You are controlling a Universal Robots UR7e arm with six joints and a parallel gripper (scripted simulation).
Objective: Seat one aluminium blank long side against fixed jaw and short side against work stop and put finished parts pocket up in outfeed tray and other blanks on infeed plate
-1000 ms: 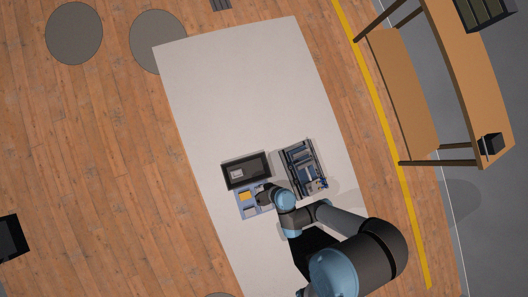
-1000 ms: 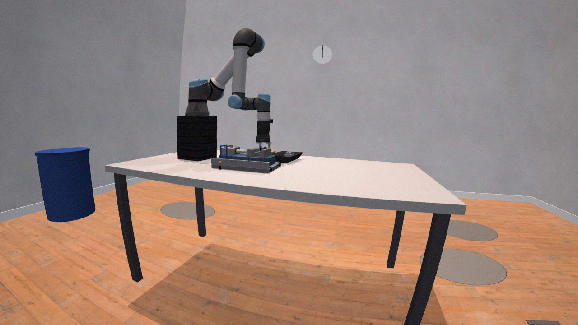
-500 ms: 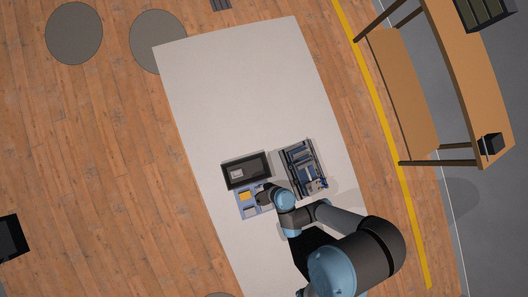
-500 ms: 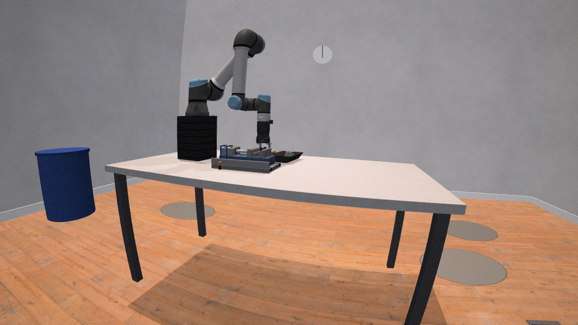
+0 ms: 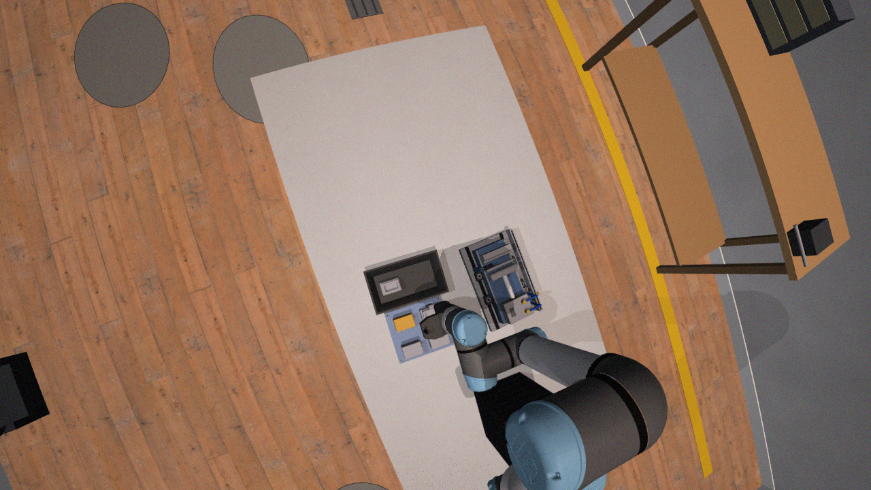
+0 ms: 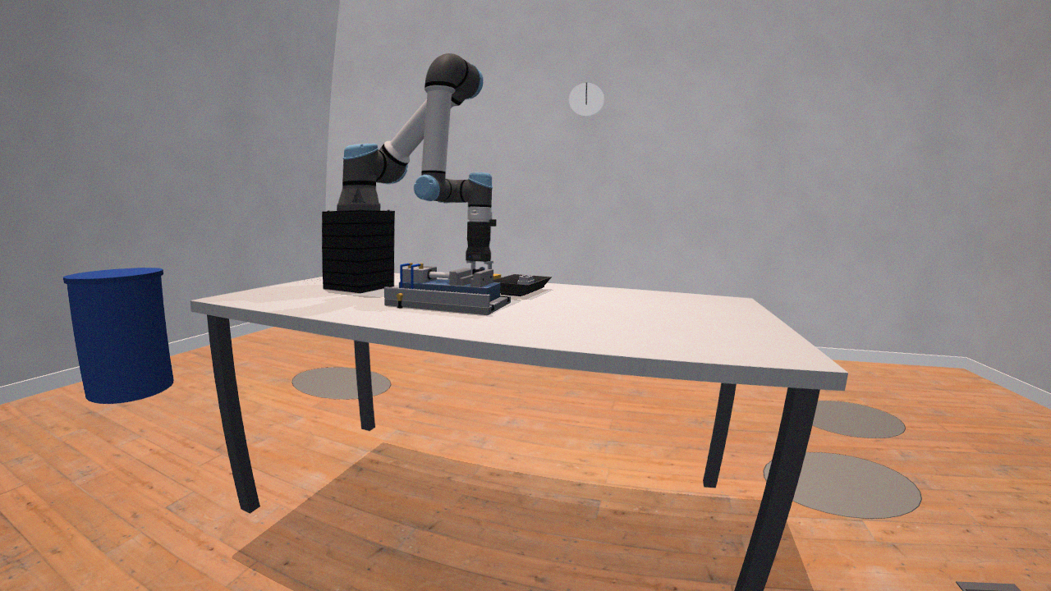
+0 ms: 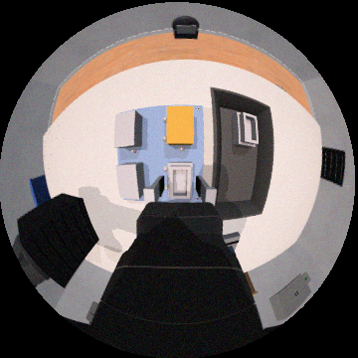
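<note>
Right now my hand is 9 cm to the right of the brass blank, 3 cm above it and 1 cm past it. Also, from my hand: vise (25 cm to the right, 6 cm ahead, 1 cm below).
</note>
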